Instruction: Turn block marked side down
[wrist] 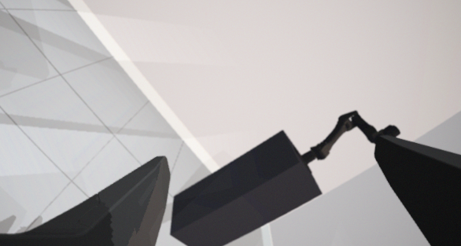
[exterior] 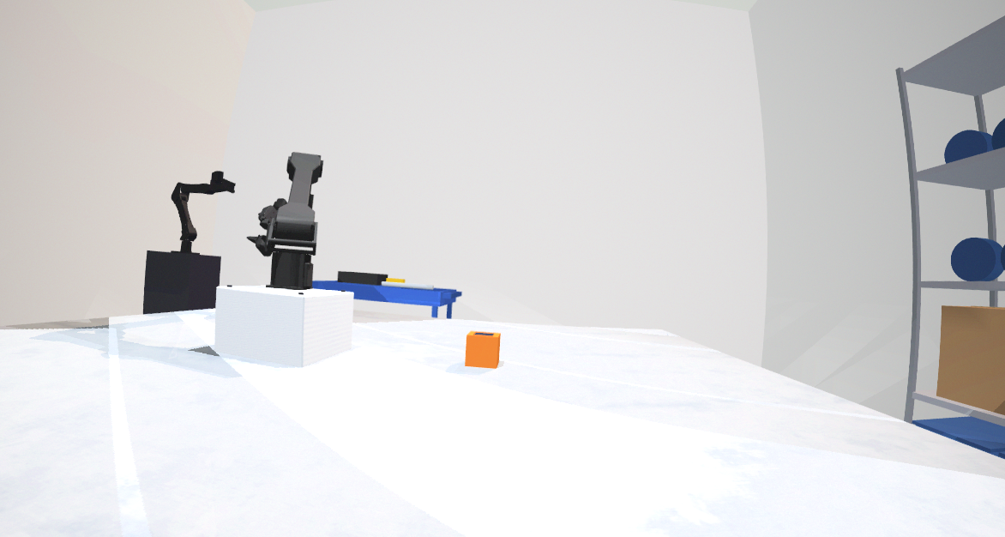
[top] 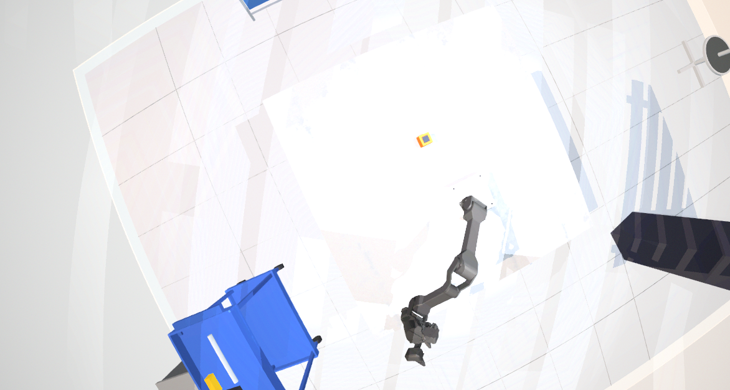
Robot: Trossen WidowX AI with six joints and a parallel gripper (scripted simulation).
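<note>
My gripper tip is 710 mm short of the block, 540 mm to the left of it and 210 mm above it.
</note>
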